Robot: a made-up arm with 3 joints. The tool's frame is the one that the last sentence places.
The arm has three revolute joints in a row. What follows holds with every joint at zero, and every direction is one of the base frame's.
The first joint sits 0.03 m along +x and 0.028 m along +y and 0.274 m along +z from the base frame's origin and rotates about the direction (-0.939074, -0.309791, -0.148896), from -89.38 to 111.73 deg.
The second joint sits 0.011 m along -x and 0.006 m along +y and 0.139 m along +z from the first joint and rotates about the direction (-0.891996, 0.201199, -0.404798), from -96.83 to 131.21 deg.
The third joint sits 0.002 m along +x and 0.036 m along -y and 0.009 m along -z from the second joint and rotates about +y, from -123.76 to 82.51 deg.
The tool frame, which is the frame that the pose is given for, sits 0.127 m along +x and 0.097 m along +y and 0.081 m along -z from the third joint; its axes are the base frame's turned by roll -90, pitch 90 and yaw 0 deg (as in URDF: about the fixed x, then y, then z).
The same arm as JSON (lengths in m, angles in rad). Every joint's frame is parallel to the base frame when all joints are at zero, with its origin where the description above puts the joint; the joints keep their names.
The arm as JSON. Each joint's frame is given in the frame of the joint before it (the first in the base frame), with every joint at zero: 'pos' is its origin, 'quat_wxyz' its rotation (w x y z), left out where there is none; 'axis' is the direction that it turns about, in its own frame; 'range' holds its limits. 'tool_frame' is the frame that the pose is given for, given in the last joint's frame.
{
  "length_unit": "m",
  "angle_unit": "rad",
  "joints": [
    {
      "joint": "joint 1",
      "pos": [
        0.03,
        0.028,
        0.274
      ],
      "axis": [
        -0.939074,
        -0.309791,
        -0.148896
      ],
      "range": [
        -1.56,
        1.9501
      ]
    },
    {
      "joint": "joint 2",
      "pos": [
        -0.011,
        0.006,
        0.139
      ],
      "axis": [
        -0.891996,
        0.201199,
        -0.404798
      ],
      "range": [
        -1.69,
        2.29
      ]
    },
    {
      "joint": "joint 3",
      "pos": [
        0.002,
        -0.036,
        -0.009
      ],
      "axis": [
        0.0,
        1.0,
        0.0
      ],
      "range": [
        -2.16,
        1.4401
      ]
    }
  ],
  "tool_frame": {
    "pos": [
      0.127,
      0.097,
      -0.081
    ],
    "quat_wxyz": [
      0.5,
      -0.5,
      0.5,
      0.5
    ]
  }
}

